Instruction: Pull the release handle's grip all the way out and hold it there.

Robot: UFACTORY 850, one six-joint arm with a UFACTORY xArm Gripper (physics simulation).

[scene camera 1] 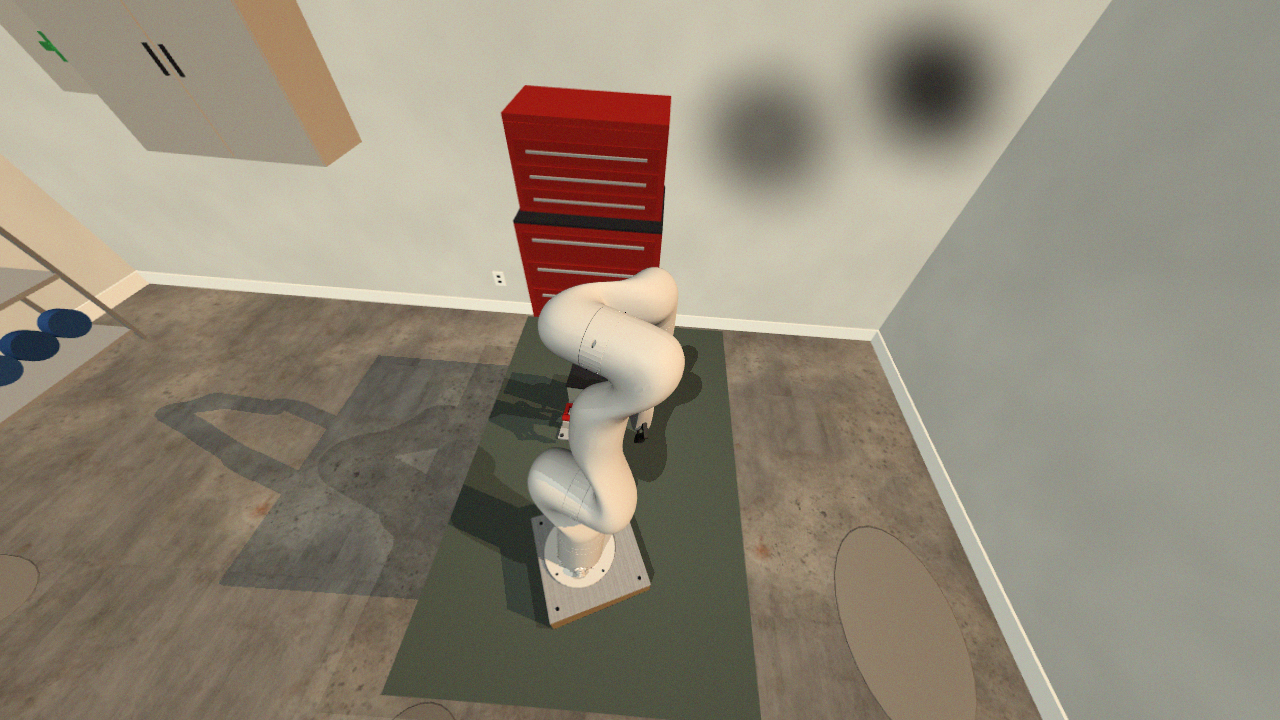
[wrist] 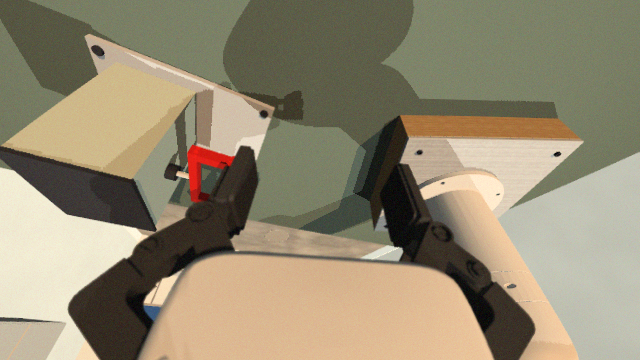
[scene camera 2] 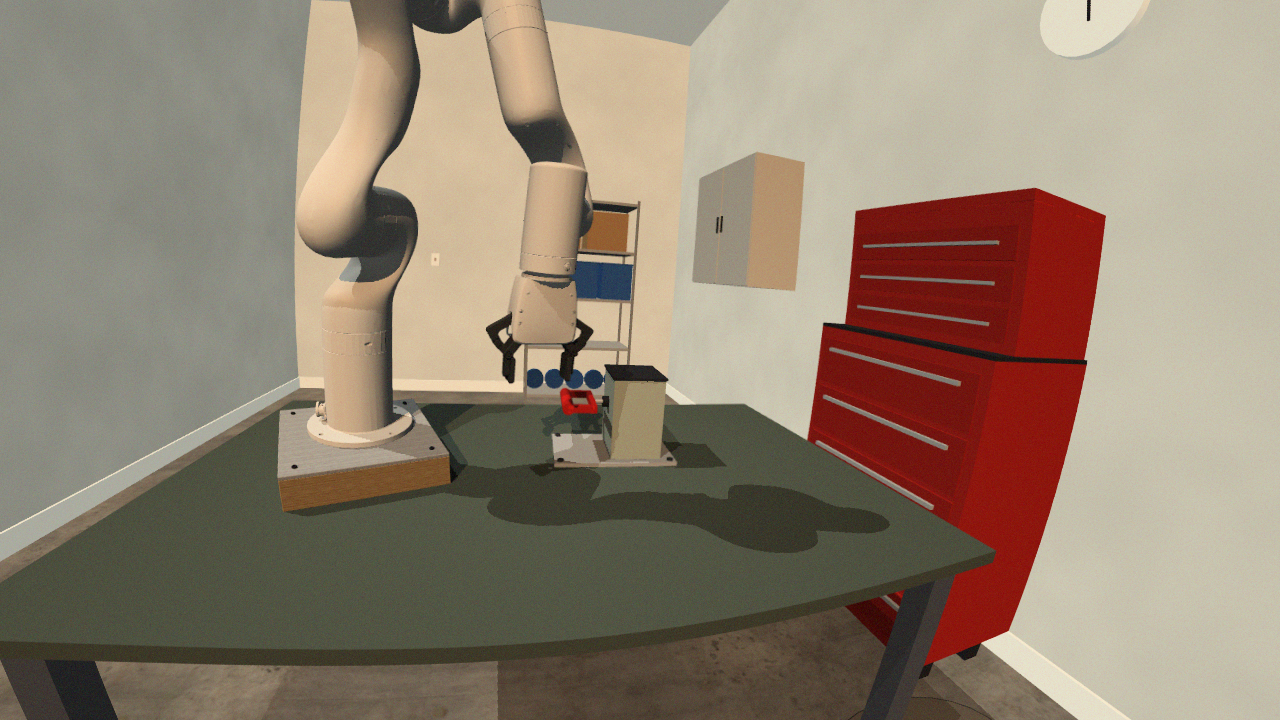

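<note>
The release handle's red grip [scene camera 1: 566, 412] [scene camera 2: 580, 409] [wrist: 194, 172] is a hollow frame on a short pale stem, beside the dark collar of a beige housing [scene camera 2: 637, 419] [wrist: 100, 120] with a black top. The housing stands on a pale base plate [scene camera 2: 575, 449] [wrist: 237, 120]. My gripper [scene camera 2: 537, 378] [wrist: 323, 171] is open, pointing down, with nothing between its fingers. In scene camera 2 it hangs above the grip's level, with its right finger over the grip. In the wrist view the left finger hides the grip's right part. In scene camera 1 the arm hides much of the housing.
My arm's base stands on a wood-sided block [scene camera 2: 362, 483] [wrist: 490, 127] on the green table [scene camera 2: 447, 573] [scene camera 1: 680, 626], on the robot's side of the housing. A red tool cabinet [scene camera 1: 586, 107] [scene camera 2: 939, 300] stands by the wall beyond the table's edge.
</note>
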